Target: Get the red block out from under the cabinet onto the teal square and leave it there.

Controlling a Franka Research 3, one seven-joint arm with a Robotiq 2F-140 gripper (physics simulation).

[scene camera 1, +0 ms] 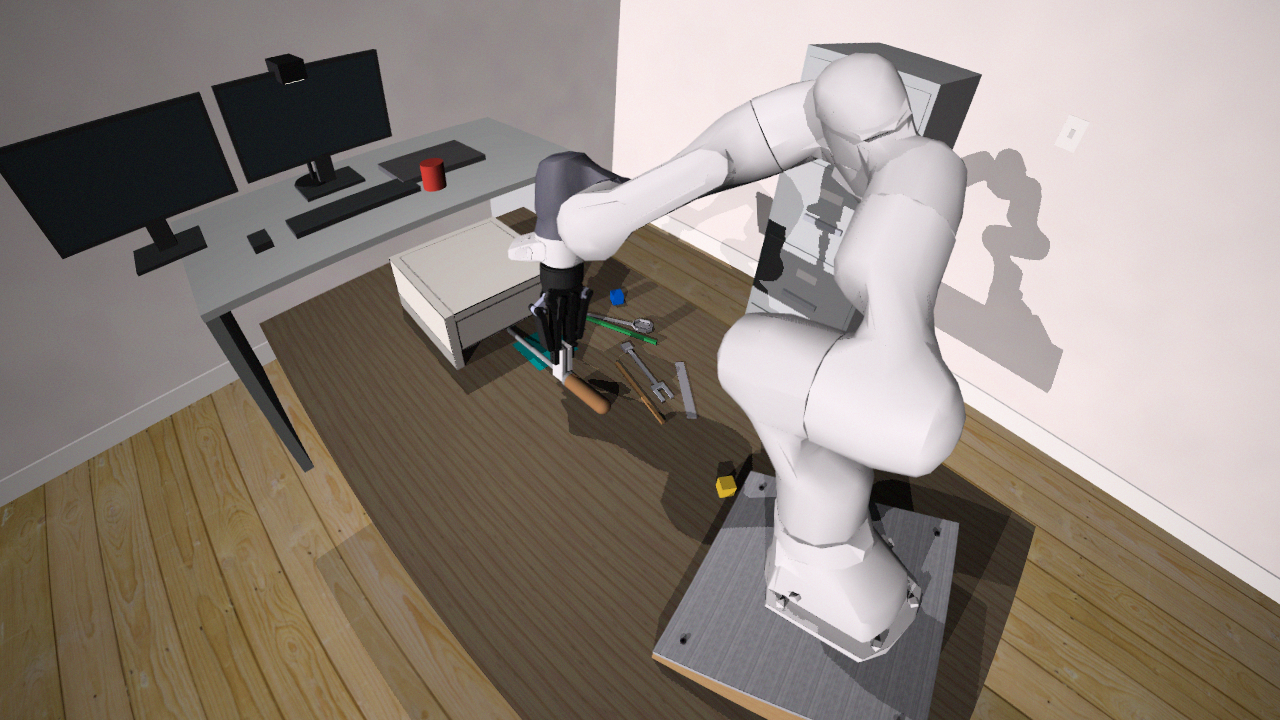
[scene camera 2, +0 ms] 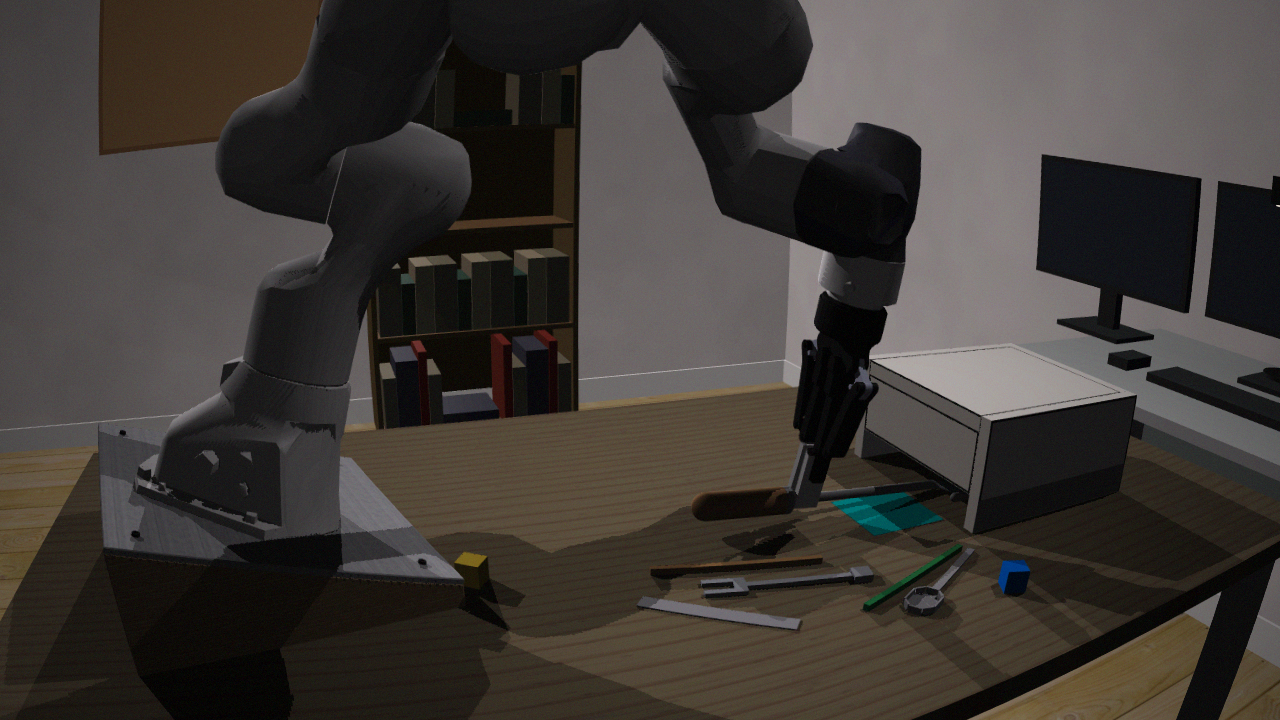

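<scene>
The red block does not show in either view; the space under the white cabinet [scene camera 1: 474, 259] [scene camera 2: 1056, 465] is mostly hidden. The teal square [scene camera 1: 529, 357] [scene camera 2: 886, 516] lies on the table before the cabinet's open side, partly covered by the tool in scene camera 1. My gripper [scene camera 1: 562, 367] [scene camera 2: 806, 490] is shut on a tool with a brown handle [scene camera 1: 587, 394] [scene camera 2: 742, 504] and a long grey rod. It holds the tool low over the table, near the teal square. The rod passes over the square, and its far end is at the cabinet's lower opening.
A blue cube [scene camera 1: 617, 297] [scene camera 2: 1013, 577], a ladle-like tool [scene camera 1: 641, 325] [scene camera 2: 923, 600], a green stick [scene camera 2: 913, 577], a grey fork [scene camera 2: 787, 582], a brown stick [scene camera 2: 733, 565] and a flat grey strip [scene camera 1: 685, 390] [scene camera 2: 720, 614] lie nearby. A yellow cube [scene camera 1: 725, 486] [scene camera 2: 471, 570] is by the base.
</scene>
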